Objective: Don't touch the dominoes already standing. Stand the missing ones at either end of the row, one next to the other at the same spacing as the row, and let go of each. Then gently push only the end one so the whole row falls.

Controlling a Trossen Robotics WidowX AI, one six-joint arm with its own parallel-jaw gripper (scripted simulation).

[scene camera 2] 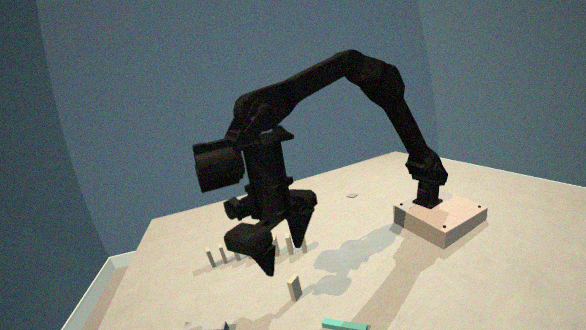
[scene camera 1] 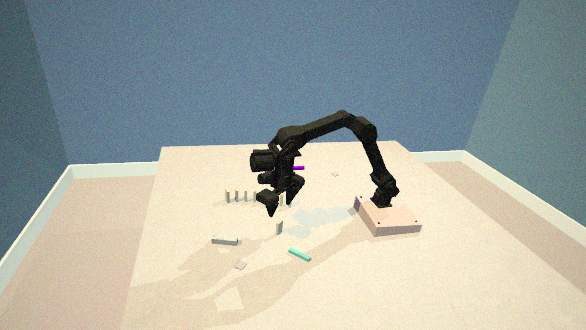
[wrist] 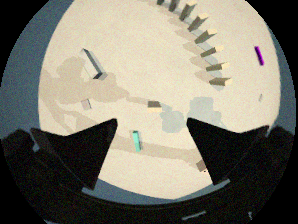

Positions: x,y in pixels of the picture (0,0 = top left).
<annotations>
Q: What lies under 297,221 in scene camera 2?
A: The gripper.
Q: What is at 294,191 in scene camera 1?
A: The gripper.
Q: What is the gripper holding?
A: Nothing.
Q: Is the gripper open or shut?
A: Open.
</annotations>
